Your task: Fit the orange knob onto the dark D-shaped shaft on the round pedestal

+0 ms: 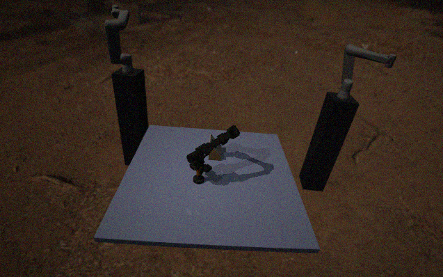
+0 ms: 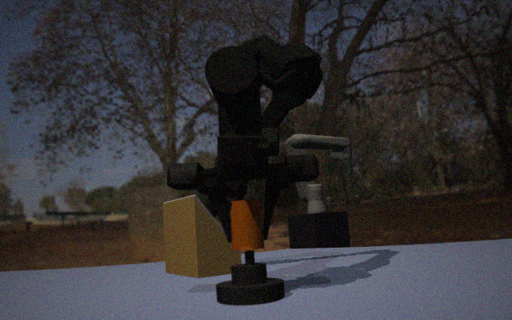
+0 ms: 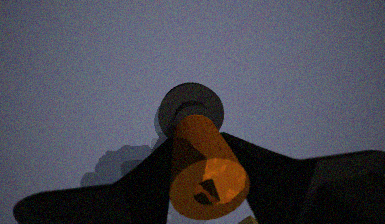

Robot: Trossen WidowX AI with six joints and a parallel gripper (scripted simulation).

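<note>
Right now my gripper tip is 2 cm below the orange knob. From my gripper tip the other things lie so: pedestal: 4 cm below.
</note>
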